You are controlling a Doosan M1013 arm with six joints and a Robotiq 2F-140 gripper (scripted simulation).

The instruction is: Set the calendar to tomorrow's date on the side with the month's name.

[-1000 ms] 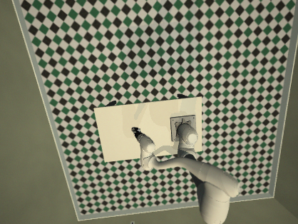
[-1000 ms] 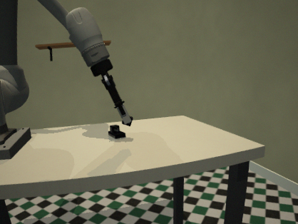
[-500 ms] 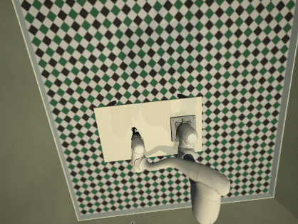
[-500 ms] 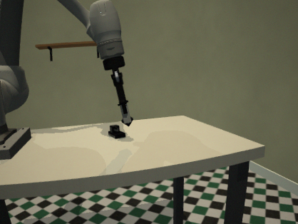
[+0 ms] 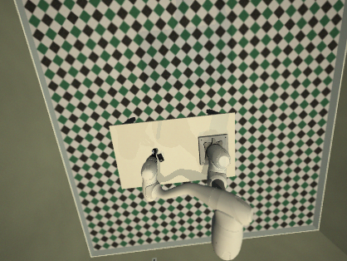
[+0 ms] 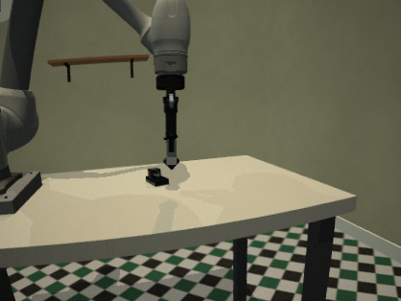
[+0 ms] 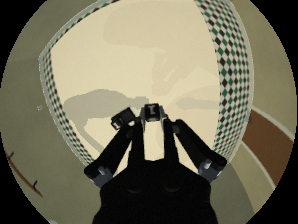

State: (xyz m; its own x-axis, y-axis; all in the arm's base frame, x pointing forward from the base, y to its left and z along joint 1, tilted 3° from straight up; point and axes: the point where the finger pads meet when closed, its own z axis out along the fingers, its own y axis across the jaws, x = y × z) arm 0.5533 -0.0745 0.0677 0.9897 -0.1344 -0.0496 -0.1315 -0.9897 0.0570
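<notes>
Now: the black calendar cube 30 mm below my hand. From my hand the other things lie so: calendar tray 30 mm behind, 110 mm to the left, 100 mm below.
</notes>
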